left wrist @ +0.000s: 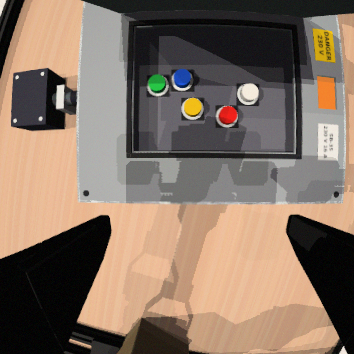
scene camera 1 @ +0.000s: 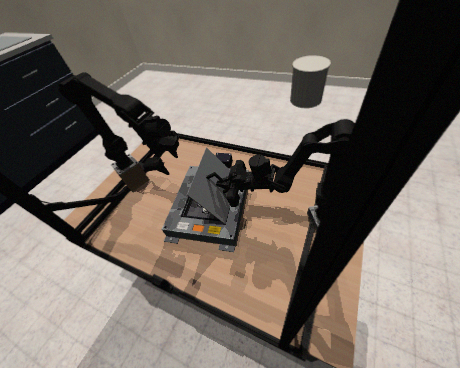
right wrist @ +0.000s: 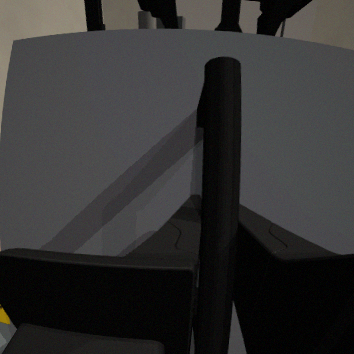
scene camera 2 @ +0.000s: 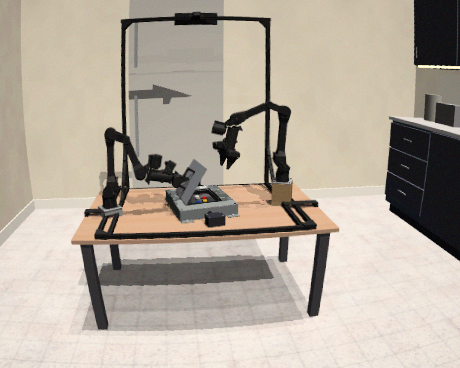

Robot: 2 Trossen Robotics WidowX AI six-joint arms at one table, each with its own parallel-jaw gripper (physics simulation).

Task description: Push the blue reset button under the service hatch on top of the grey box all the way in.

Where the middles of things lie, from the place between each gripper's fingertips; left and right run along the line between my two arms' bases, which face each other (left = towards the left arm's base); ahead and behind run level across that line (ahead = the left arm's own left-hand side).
The service hatch [right wrist: 114, 129] is 1 cm behind my left hand, 17 cm to the right of it and 7 cm below it.
My right hand is 1 cm to the right of the service hatch and 2 cm above it.
